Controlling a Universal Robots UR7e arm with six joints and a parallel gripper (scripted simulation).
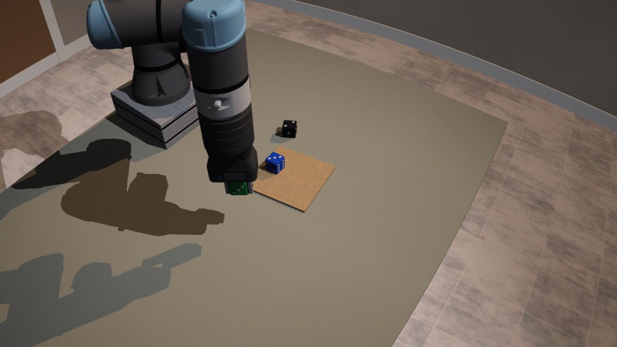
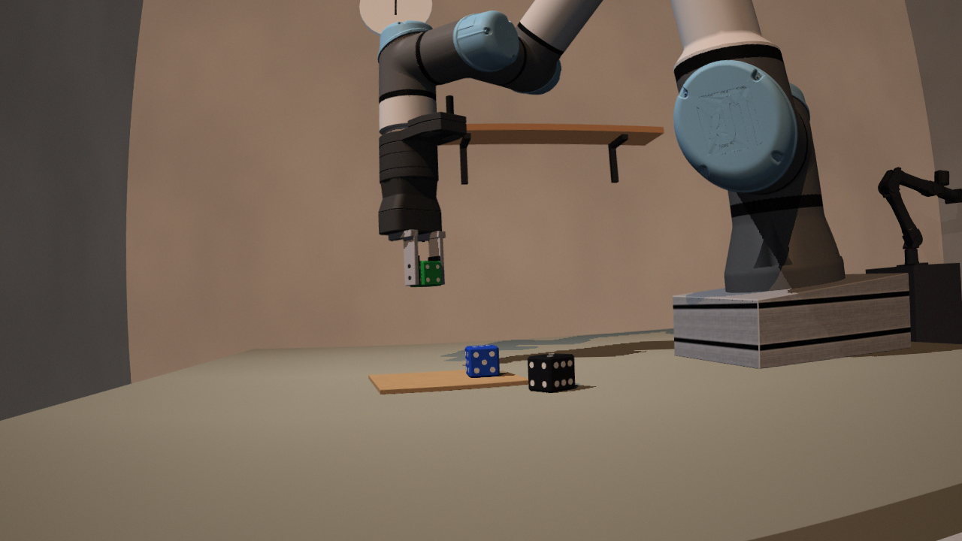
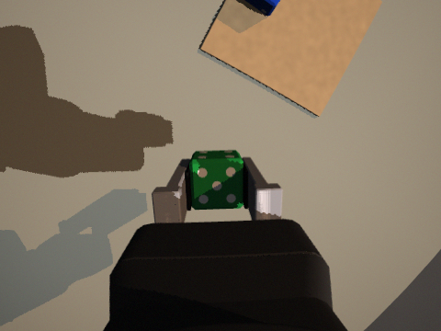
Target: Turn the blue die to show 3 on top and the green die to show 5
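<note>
Right now my hand is 150 mm to the right of the brown mat and 120 mm above it. Also, from my hand: green die: right at my hand; black die: 270 mm to the left, 100 mm below, 90 mm behind; blue die: 150 mm to the left, 100 mm below, 40 mm behind.
</note>
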